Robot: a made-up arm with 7 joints. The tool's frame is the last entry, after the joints. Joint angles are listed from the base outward.
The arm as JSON. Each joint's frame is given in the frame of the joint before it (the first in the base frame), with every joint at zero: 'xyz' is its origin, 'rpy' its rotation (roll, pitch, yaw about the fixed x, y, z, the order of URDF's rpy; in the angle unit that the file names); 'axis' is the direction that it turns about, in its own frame. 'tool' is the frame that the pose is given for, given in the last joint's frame.
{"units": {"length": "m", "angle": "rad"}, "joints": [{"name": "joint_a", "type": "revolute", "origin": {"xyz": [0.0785, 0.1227, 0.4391], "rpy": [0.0, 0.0, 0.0]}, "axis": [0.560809, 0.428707, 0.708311]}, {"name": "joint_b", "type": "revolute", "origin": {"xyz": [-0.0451, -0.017, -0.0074], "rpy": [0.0, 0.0, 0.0]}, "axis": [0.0, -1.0, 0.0]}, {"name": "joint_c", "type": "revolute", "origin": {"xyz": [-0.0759, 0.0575, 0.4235], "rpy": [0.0, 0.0, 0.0]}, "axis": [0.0, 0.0, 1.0]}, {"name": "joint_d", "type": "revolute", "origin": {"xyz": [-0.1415, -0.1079, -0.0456], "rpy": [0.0, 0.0, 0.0]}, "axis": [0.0, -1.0, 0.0]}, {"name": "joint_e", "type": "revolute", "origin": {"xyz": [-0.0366, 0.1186, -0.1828], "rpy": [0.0, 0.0, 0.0]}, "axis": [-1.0, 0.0, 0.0]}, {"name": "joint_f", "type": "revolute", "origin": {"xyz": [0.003, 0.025, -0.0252], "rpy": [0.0, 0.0, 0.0]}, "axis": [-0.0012, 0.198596, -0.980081]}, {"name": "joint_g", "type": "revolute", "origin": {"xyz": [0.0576, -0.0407, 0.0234], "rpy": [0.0, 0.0, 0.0]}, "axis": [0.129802, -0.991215, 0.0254]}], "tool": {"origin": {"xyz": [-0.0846, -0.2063, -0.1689], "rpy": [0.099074, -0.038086, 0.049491]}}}
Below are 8 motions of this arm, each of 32 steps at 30 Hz.
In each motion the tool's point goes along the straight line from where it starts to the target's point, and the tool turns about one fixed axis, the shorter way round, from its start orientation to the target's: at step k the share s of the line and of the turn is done. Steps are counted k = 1, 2, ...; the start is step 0. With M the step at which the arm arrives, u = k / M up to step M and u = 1 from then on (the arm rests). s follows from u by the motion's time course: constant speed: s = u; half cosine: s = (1 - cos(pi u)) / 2; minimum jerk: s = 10 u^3 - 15 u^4 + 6 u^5.
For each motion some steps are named. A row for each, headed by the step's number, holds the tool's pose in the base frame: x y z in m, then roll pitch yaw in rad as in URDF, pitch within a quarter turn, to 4 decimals.
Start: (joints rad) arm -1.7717 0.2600 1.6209 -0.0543 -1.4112 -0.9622 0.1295
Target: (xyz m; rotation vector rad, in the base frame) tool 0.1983 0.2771 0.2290 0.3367 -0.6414 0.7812
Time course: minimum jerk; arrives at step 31
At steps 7, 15, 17, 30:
7: 0.0959 0.2279 0.1746 0.2055 -0.2252 0.9298
15: 0.1393 0.2488 0.1977 0.1406 -0.4255 0.8663
17: 0.1527 0.2552 0.2048 0.1222 -0.4880 0.8484
30: 0.1983 0.2771 0.2290 0.0641 -0.7026 0.7926

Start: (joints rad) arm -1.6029 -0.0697 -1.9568 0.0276 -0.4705 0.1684 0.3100
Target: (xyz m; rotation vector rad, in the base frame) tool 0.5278 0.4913 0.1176 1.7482 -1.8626 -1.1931
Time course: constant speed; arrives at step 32
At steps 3, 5, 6, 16, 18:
3: 0.2910 0.1891 0.2093 1.5762 0.1927 2.8911
5: 0.3073 0.2099 0.2030 1.6070 0.2323 2.9928
6: 0.3155 0.2204 0.1998 1.6240 0.2509 3.0445
16: 0.3972 0.3246 0.1682 1.8455 0.3790 -2.6912
18: 0.4135 0.3454 0.1619 1.8980 0.3895 -2.5763

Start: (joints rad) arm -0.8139 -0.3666 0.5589 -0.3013 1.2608 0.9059 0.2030
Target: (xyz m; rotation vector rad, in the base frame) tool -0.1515 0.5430 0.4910 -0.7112 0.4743 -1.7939
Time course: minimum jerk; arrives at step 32
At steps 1, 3, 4, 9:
1: -0.3727 0.1836 0.8033 -1.6039 -0.4601 -0.0878
3: -0.3712 0.1861 0.8012 -1.5981 -0.4638 -0.0993
4: -0.3692 0.1893 0.7984 -1.5904 -0.4685 -0.1143
9: -0.3420 0.2335 0.7599 -1.4744 -0.5222 -0.3290

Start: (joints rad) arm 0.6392 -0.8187 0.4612 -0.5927 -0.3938 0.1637 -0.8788
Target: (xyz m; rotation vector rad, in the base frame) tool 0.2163 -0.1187 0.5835 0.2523 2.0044 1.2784
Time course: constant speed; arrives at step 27
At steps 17, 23, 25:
17: 0.2228 -0.1998 0.6475 2.0883 0.5055 2.7395
23: 0.2189 -0.1511 0.6091 1.9401 0.5046 2.6027
25: 0.2176 -0.1349 0.5963 1.8910 0.5004 2.5574

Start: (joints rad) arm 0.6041 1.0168 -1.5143 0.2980 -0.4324 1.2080 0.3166
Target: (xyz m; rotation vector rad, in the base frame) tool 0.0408 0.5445 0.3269 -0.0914 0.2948 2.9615
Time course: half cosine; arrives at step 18
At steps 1, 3, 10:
1: -0.1105 0.4201 0.4771 0.5552 0.9715 -2.3011
3: -0.1015 0.4275 0.4681 0.4839 0.9313 -2.4031
10: -0.0222 0.4927 0.3894 0.1958 0.4768 -2.9883

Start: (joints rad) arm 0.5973 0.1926 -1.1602 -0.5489 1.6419 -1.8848 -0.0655
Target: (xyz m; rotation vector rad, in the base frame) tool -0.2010 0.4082 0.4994 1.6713 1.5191 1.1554
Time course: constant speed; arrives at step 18
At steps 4, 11, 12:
4: -0.1739 0.1561 0.4952 1.3882 0.1491 2.1096
11: -0.1874 0.2821 0.4973 1.6911 -0.0710 1.8871
12: -0.1894 0.3001 0.4976 1.7383 -0.0964 1.8500

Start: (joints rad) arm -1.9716 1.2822 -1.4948 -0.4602 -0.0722 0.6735 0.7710
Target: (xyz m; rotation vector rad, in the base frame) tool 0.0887 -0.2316 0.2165 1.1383 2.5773 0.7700
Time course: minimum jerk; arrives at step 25
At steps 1, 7, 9, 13, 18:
1: 0.4503 -0.1388 0.1313 2.4326 0.3588 -3.0643
7: 0.4007 -0.1515 0.1430 2.4298 0.3034 3.0921
9: 0.3598 -0.1620 0.1526 2.4331 0.2576 2.9891
13: 0.2561 -0.1886 0.1771 2.4621 0.1454 2.7315
18: 0.1385 -0.2188 0.2048 2.5279 0.0317 2.4387

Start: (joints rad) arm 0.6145 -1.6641 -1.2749 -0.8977 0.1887 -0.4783 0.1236
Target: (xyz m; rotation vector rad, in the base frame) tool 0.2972 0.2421 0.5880 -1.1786 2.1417 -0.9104
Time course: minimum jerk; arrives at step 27
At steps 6, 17, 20, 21, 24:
6: 0.1790 0.3230 0.8402 -2.4371 0.6566 -2.3886
17: 0.2629 0.2655 0.6611 -2.2935 0.2827 -2.1519
20: 0.2827 0.2520 0.6190 -2.2753 0.1916 -2.1080
21: 0.2874 0.2488 0.6089 -2.2716 0.1695 -2.0978
24: 0.2957 0.2431 0.5911 -2.2656 0.1309 -2.0803

